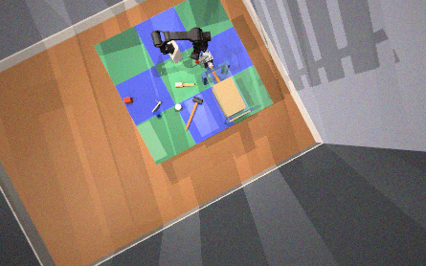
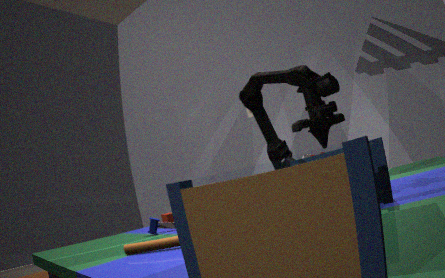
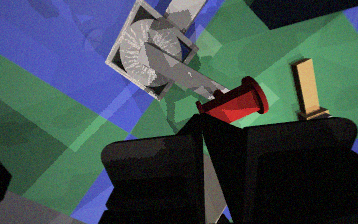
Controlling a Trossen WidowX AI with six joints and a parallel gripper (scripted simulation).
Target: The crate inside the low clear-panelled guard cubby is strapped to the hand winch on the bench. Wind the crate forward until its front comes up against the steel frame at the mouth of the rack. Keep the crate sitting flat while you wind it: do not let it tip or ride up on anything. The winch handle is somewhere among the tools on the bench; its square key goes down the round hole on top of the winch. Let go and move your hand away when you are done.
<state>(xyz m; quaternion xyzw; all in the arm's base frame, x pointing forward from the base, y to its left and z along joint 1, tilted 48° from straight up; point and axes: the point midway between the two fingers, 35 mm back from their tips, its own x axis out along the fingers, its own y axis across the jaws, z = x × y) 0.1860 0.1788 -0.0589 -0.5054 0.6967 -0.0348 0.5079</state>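
The red grip lies 2 cm ahead of my gripper tip, 3 cm to the right of it and 4 cm below it. The rest, counted from my gripper tip: blue-framed guard cubby 41 cm ahead, 5 cm to the left, 10 cm below; winch 1 cm behind, 7 cm to the left, 15 cm below; blue piece 20 cm ahead, 60 cm to the right, 15 cm below.
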